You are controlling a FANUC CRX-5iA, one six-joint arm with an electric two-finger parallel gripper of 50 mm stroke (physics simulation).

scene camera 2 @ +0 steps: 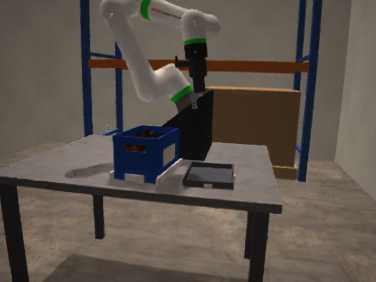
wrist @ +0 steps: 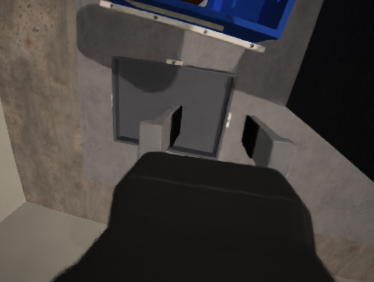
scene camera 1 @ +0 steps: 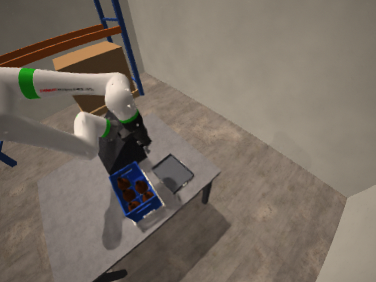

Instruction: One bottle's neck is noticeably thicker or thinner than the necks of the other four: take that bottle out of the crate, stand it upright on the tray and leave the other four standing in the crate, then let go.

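Places are measured from the arm's base along level axes (x ahead, y left, z up), in millimetres.
Pixels of known places: gripper, fingertip midpoint: (scene camera 2: 195,108) (wrist: 212,124) (scene camera 1: 146,150); arm's base, link origin: (scene camera 2: 190,105) (scene camera 1: 113,130).
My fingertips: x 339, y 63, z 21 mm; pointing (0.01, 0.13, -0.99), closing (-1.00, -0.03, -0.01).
Observation:
Ahead of a thing's pixels: the offset from my fingertips to its top centre. "spot": to the spot under its first point. Level surfaces: height alone.
The blue crate {62 mm ahead, 188 mm right, 97 mm down} (scene camera 1: 145,211) (scene camera 2: 132,166) (wrist: 260,31) stands on the table. Several brown bottles stand inside it, such as one bottle {32 mm back, 219 mm right, 109 mm down} (scene camera 1: 123,183) at the back left and another bottle {66 mm ahead, 145 mm right, 109 mm down} (scene camera 1: 141,187) to its right. In scene camera 2 bottle tops {spot: 19 mm back, 215 mm right, 122 mm down} (scene camera 2: 147,133) show just above the rim. Their necks are too small and blurred to compare. The dark, shallow tray {spot: 91 mm ahead, 95 mm left, 268 mm down} (scene camera 1: 174,171) (scene camera 2: 210,175) (wrist: 200,95) lies beside the crate with no bottle on it. My gripper (scene camera 1: 146,149) (scene camera 2: 195,103) (wrist: 212,124) is open and empty, high above the table, behind the tray in scene camera 2.
Pale strips {spot: 94 mm ahead, 87 mm right, 256 mm down} (scene camera 2: 170,171) (wrist: 205,32) edge the crate's base on the grey table {272 mm down} (scene camera 1: 75,200) (scene camera 2: 90,150). A black pedestal (scene camera 1: 120,155) (scene camera 2: 197,132) stands beneath the arm. A large cardboard box (scene camera 1: 95,65) (scene camera 2: 255,120) and a rack with blue posts (scene camera 1: 128,45) (scene camera 2: 310,90) stand behind.

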